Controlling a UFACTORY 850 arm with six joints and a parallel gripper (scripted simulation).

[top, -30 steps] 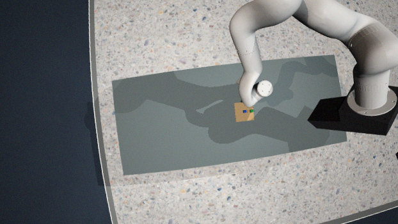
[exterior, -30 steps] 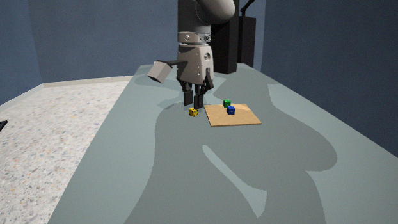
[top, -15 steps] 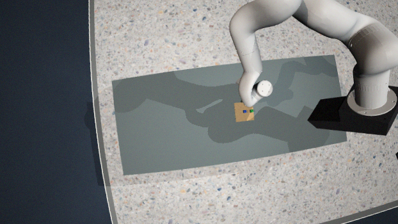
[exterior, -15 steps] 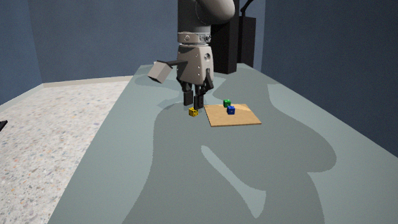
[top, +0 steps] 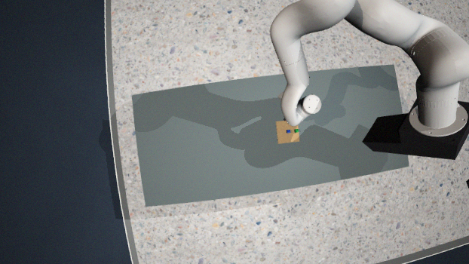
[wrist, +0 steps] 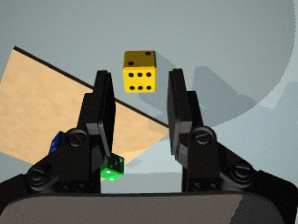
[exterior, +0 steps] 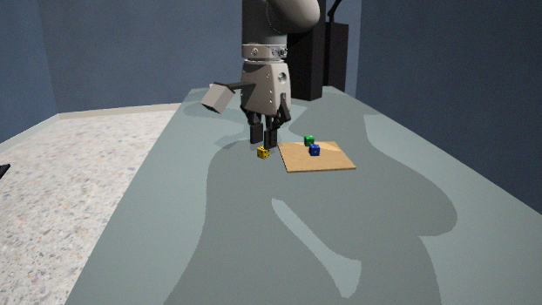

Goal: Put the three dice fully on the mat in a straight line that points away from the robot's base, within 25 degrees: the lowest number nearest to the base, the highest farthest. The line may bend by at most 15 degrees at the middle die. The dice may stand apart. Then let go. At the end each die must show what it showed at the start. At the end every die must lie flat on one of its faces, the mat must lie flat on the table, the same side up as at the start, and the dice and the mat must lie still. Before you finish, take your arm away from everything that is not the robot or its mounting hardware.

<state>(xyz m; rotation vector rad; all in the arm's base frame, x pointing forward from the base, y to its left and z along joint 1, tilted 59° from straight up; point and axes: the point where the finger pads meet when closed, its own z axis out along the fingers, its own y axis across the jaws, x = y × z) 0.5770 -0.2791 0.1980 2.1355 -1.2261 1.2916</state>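
The yellow die lies 4 cm below my hand. Round my hand: blue die 5 cm ahead, 10 cm to the left, 3 cm below; then tan mat 5 cm ahead, 10 cm to the left, 4 cm below; then green die 1 cm ahead, 12 cm to the left, 3 cm below.
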